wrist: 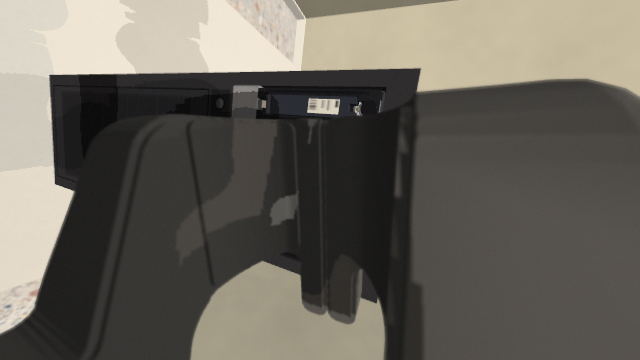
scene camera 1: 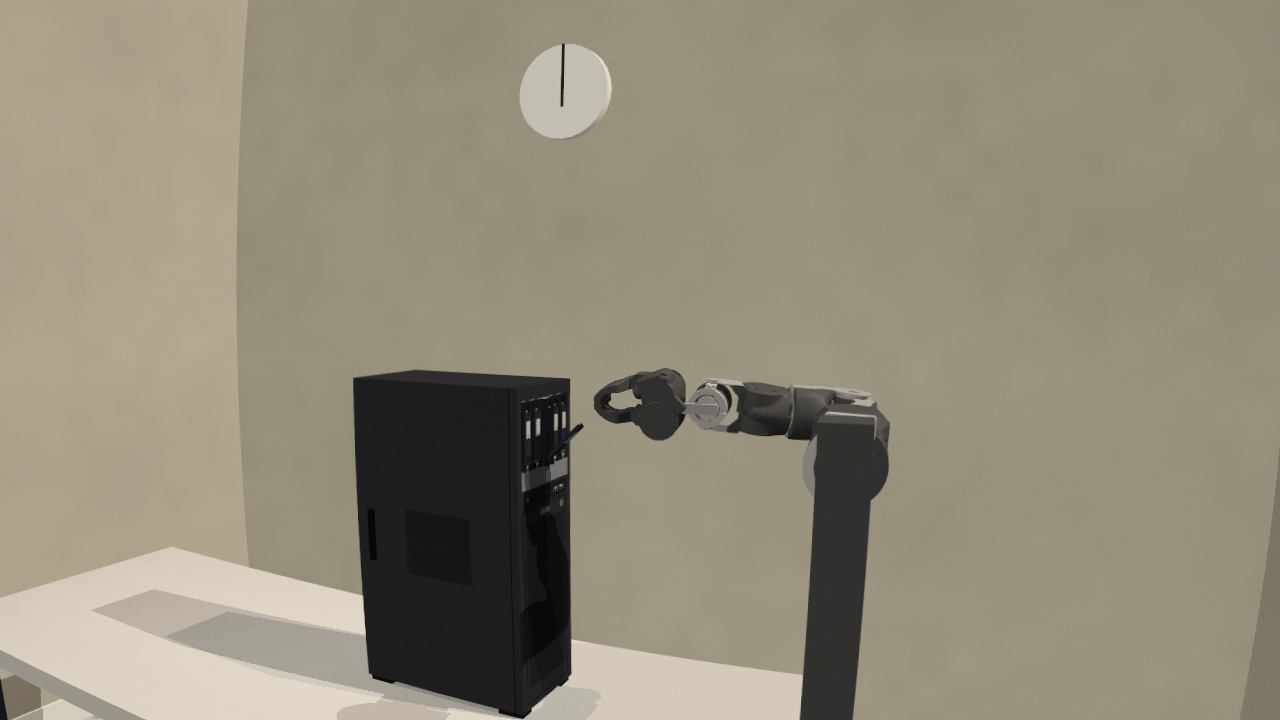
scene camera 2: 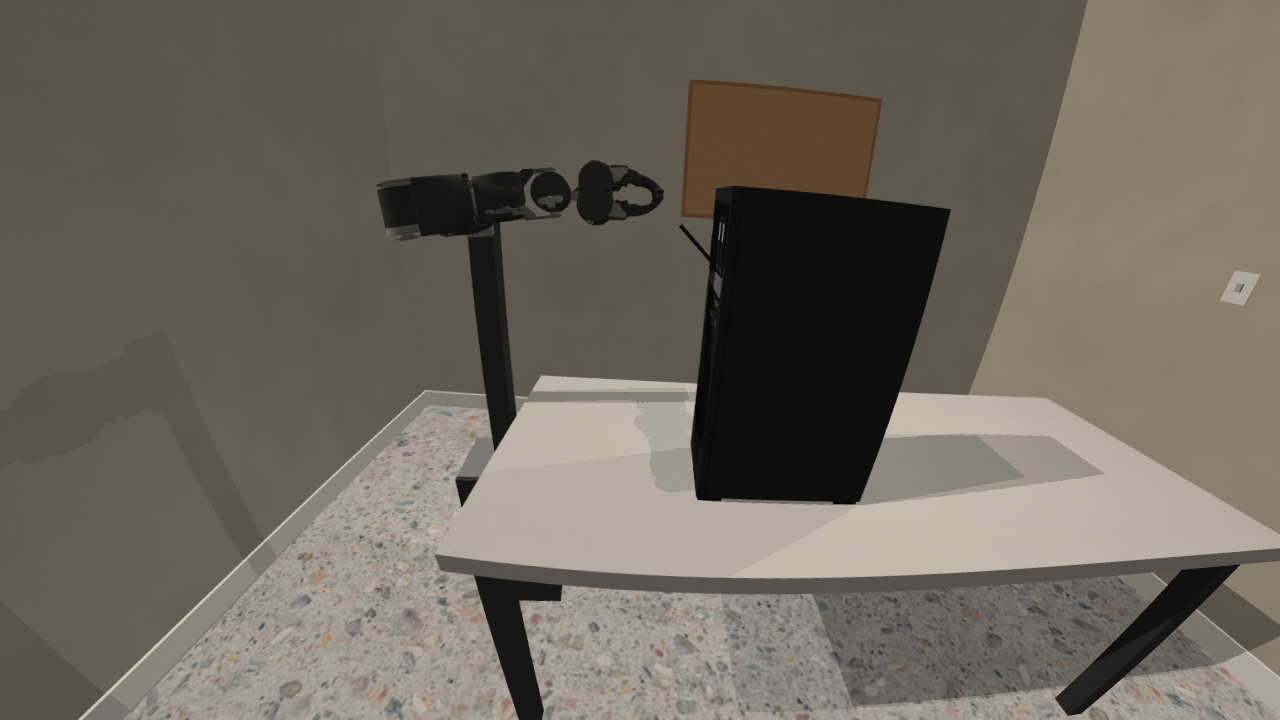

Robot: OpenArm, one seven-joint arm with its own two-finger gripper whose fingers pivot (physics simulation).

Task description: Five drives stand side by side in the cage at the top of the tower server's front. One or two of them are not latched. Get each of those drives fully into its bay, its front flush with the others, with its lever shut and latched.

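Note:
The black tower server (scene camera 1: 438, 510) (scene camera 2: 823, 349) stands upright on the table. Its upright drives (scene camera 1: 534, 434) sit side by side in the top front cage. One lever (scene camera 1: 567, 441) (scene camera 2: 695, 243) slants outward and up from its lower end, seemingly at the middle drive. The other levers look shut in scene camera 1; how flush the drives sit is too small to tell. My gripper (scene camera 1: 597, 402) (scene camera 2: 660, 194) (wrist: 338, 214) is shut and empty, in front of the cage, a little above and apart from the lever tip. In the wrist view one labelled drive (wrist: 290, 104) shows; my fingers hide the others.
The white table (scene camera 1: 698, 667) (scene camera 2: 581, 537) carries the tower. The arm's dark post (scene camera 1: 836, 573) (scene camera 2: 490, 331) stands beyond the table's edge, on the tower's front side. A wall clock (scene camera 1: 581, 89) and a cork board (scene camera 2: 778, 143) are on the walls.

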